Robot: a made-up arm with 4 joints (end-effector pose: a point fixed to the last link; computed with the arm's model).
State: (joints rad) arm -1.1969 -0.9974 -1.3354 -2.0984
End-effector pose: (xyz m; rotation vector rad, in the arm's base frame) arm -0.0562 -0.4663 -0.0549 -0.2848 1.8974 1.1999
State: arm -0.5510 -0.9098 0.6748 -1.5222
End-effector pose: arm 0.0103 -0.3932 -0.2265 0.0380 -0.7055 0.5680
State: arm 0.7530 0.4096 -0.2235 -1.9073
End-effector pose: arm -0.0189 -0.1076 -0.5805 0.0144 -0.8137 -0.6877
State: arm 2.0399 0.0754 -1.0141 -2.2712
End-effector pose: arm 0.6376 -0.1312 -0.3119 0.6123 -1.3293 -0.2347
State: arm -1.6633 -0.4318 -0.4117 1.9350
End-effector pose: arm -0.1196 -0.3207 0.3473 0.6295 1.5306 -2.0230
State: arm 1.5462 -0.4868 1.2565 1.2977
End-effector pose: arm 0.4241 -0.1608 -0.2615 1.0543 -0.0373 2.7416
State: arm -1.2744 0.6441 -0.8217 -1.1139
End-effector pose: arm -0.2628 -0.1342 0.4338 -1.0605 1.6983 0.4294
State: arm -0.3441 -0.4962 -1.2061 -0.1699
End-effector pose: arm -0.1030 -0.3257 -0.1516 -1.3338 0.1673 1.9934
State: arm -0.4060 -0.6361 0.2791 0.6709
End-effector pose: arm -0.1414 -0.3131 -0.1343 -2.4054 -1.2161 0.7651
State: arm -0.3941 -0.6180 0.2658 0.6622
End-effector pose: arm -0.1448 -0.3115 -0.1354 -2.4150 -1.1937 0.7681
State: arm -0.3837 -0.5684 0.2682 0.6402
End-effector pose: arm -0.1576 -0.3080 -0.1320 -2.4347 -1.1313 0.7484
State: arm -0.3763 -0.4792 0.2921 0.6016
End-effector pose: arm -0.1822 -0.3006 -0.1232 -2.4644 -1.0213 0.6956
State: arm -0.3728 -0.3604 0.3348 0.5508
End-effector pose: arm -0.2155 -0.2873 -0.1104 -2.4985 -0.8807 0.6113
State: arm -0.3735 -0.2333 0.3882 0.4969
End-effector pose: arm -0.2506 -0.2689 -0.0963 -2.5305 -0.7391 0.5092
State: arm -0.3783 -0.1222 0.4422 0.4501
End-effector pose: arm -0.2805 -0.2492 -0.0832 -2.5567 -0.6240 0.4111
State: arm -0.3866 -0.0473 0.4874 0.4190
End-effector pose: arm -0.3002 -0.2342 -0.0728 -2.5751 -0.5527 0.3385
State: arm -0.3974 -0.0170 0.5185 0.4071
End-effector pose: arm -0.3088 -0.2281 -0.0654 -2.5851 -0.5284 0.3026
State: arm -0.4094 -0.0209 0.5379 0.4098
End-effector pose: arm -0.3091 -0.2295 -0.0605 -2.5879 -0.5378 0.2954
